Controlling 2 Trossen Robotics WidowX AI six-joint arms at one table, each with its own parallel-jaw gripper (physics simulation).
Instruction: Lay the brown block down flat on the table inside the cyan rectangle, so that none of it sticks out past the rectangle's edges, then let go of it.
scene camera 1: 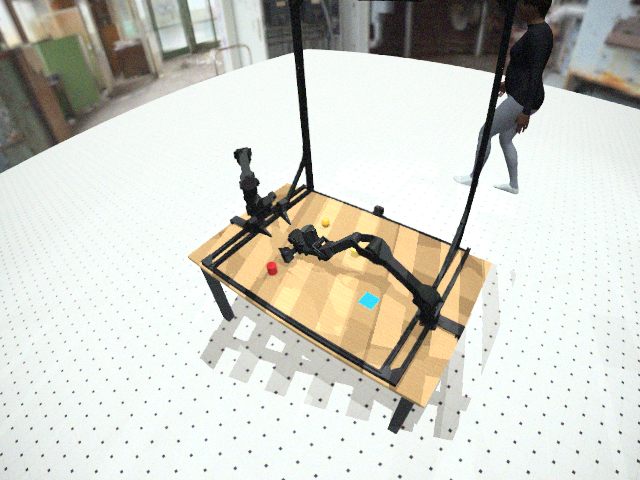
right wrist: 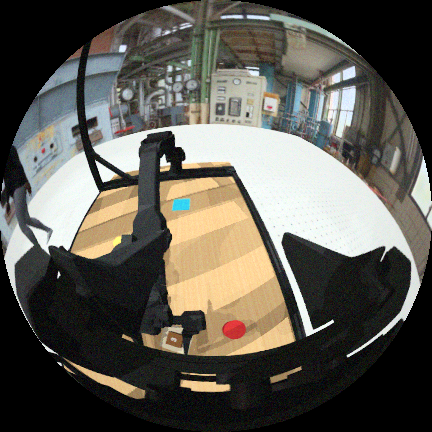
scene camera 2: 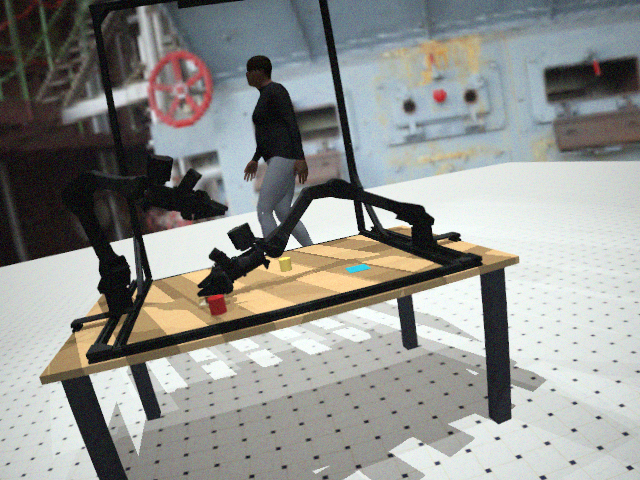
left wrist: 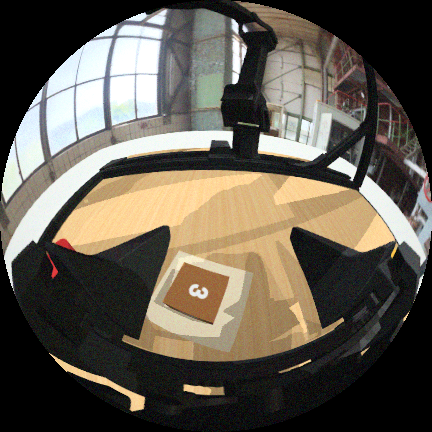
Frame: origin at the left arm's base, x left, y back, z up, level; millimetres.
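Seen in the pictures: left gripper, fingertip midpoint: (scene camera 1: 285, 243) (scene camera 2: 197, 291) (left wrist: 233, 232); right gripper, fingertip midpoint: (scene camera 1: 281, 230) (right wrist: 226, 237) (scene camera 2: 226, 210); left arm's base, link origin: (scene camera 1: 428, 319) (right wrist: 176, 170) (scene camera 2: 423, 243); right arm's base, link origin: (scene camera 2: 120, 308) (left wrist: 243, 154).
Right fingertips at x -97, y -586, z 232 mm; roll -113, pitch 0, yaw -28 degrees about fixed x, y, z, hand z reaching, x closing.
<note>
Offsets run from my right fingertips to a thing's middle. "spot": to the spot under its first point.
The brown block {dx -121, dy -51, dz -242 mm} (left wrist: 212, 301) (right wrist: 178, 343), marked with a white 3, sits on a pale square pad {dx -121, dy -51, dz -251 mm} (left wrist: 239, 290). It does not show in either scene view. My left gripper (scene camera 1: 285, 254) (scene camera 2: 202, 291) (left wrist: 233, 232) is open and empty, low over the table. In the left wrist view the block lies beyond and between its fingers, nearer the finger at the picture's left. My right gripper (scene camera 1: 279, 228) (scene camera 2: 225, 209) (right wrist: 226, 237) is open and empty, raised high. The cyan rectangle {spot: dx +45, dy +351, dz -250 mm} (scene camera 1: 369, 300) (scene camera 2: 357, 268) (right wrist: 181, 204) lies flat with nothing on it.
A red cylinder {dx -2, dy -80, dz -230 mm} (scene camera 1: 272, 268) (scene camera 2: 217, 304) (right wrist: 234, 329) stands close to the left gripper. A yellow cylinder {dx -191, dy +239, dz -232 mm} (scene camera 1: 354, 252) (scene camera 2: 285, 264) stands behind the left arm. A small orange-yellow object {dx -352, dy +53, dz -232 mm} (scene camera 1: 325, 222) lies farther back. A black frame runs around the table.
</note>
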